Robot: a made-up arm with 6 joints. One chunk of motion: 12 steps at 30 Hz.
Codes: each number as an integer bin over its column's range. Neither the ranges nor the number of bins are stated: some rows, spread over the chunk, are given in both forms.
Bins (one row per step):
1: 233 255 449 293 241 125
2: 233 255 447 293 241 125
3: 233 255 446 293 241 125
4: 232 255 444 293 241 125
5: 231 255 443 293 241 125
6: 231 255 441 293 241 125
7: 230 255 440 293 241 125
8: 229 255 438 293 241 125
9: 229 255 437 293 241 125
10: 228 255 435 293 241 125
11: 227 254 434 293 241 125
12: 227 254 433 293 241 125
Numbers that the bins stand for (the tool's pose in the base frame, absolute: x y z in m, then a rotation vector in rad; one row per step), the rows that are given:
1: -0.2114 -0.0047 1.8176 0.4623 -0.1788 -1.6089
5: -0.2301 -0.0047 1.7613 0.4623 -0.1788 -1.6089
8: -0.2489 -0.0047 1.7143 0.4623 -0.1788 -1.6089
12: -0.2677 -0.0141 1.6673 0.4623 -0.1788 -1.6089
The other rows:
2: -0.2114 -0.0047 1.7988 0.4623 -0.1788 -1.6089
3: -0.2114 -0.0047 1.7894 0.4623 -0.1788 -1.6089
4: -0.2207 -0.0047 1.7706 0.4623 -0.1788 -1.6089
6: -0.2301 -0.0047 1.7425 0.4623 -0.1788 -1.6089
7: -0.2395 -0.0047 1.7331 0.4623 -0.1788 -1.6089
9: -0.2489 -0.0047 1.7049 0.4623 -0.1788 -1.6089
10: -0.2583 -0.0047 1.6861 0.4623 -0.1788 -1.6089
11: -0.2677 -0.0141 1.6767 0.4623 -0.1788 -1.6089

